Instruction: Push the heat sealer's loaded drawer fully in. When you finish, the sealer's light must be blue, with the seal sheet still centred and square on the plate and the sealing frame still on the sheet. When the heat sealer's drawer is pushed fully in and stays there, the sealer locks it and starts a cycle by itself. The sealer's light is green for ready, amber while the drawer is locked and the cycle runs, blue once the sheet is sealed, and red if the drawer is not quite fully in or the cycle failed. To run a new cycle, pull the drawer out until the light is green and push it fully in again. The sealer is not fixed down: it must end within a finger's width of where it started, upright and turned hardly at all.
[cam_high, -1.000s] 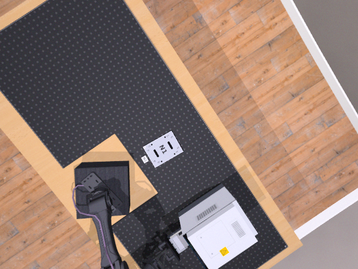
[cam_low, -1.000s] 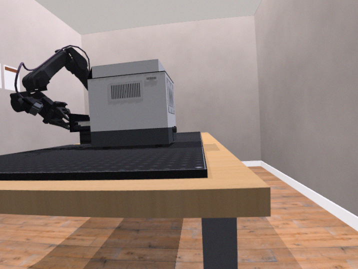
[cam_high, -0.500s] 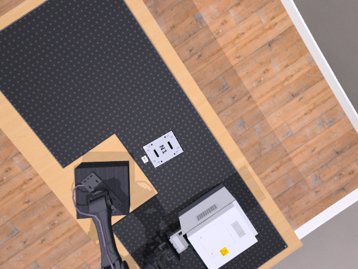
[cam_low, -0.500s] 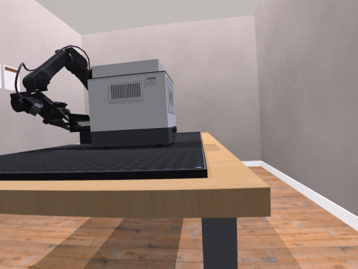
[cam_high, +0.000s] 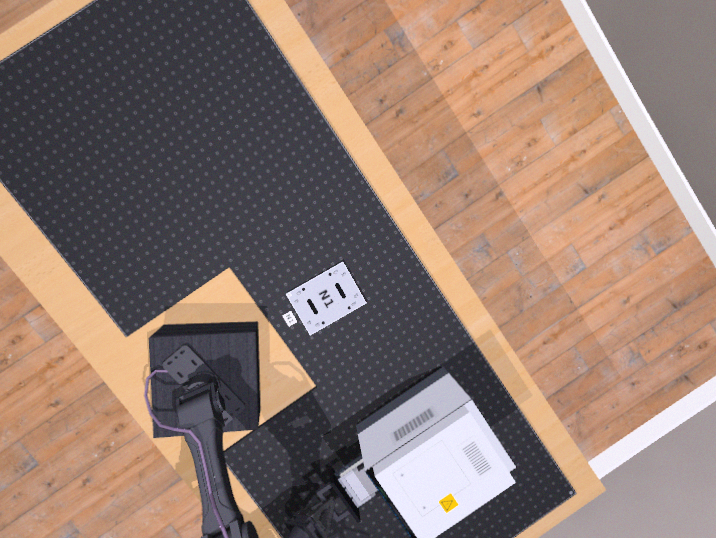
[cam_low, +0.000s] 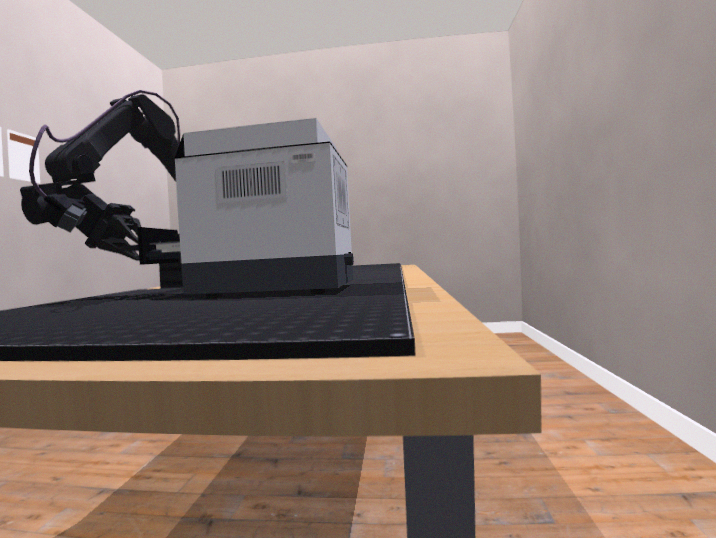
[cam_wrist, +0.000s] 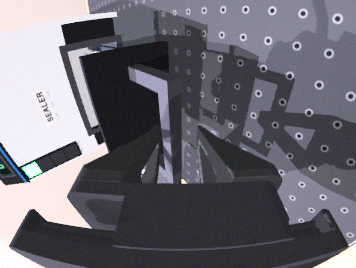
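The sealer drawer lies 11 cm ahead of my hand and 2 cm to the right of it. From my hand the other things lie so: tag 21 cm ahead, 39 cm to the left, 9 cm below.
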